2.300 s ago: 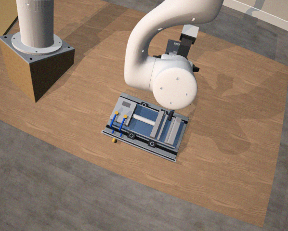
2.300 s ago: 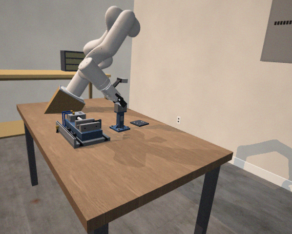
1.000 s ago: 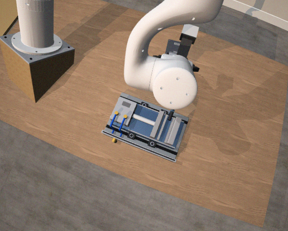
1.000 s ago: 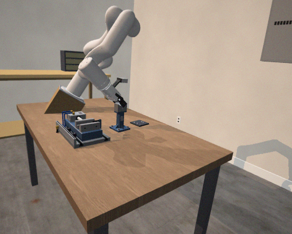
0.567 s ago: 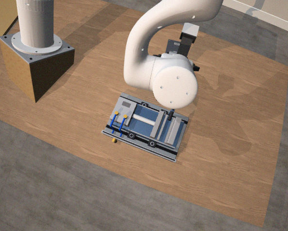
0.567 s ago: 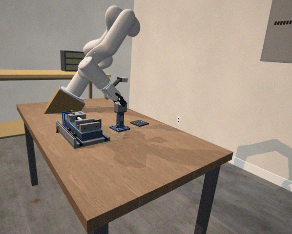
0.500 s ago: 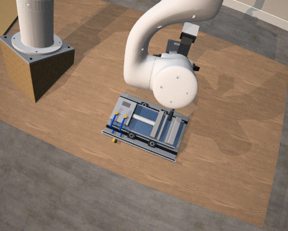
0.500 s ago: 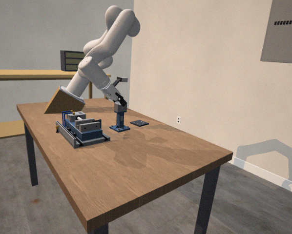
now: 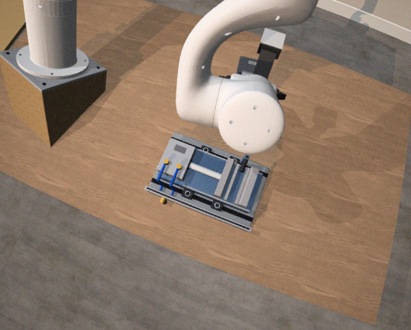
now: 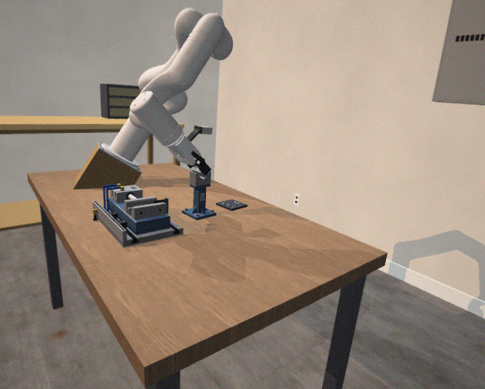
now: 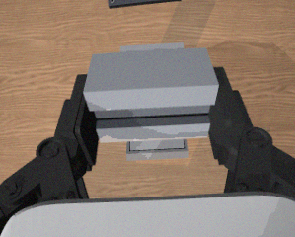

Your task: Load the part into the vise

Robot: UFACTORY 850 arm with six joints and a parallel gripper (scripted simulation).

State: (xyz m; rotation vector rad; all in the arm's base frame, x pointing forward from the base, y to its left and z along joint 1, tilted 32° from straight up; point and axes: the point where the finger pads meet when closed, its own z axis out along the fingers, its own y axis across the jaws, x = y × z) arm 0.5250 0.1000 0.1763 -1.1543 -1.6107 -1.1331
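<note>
The V-block post lies 12 cm below my hand and 1 cm to the left of it. Also, from my hand: work stop 17 cm to the right, 9 cm below, 8 cm ahead; infeed plate 17 cm to the left, 17 cm below, 5 cm behind; part right at my hand.
</note>
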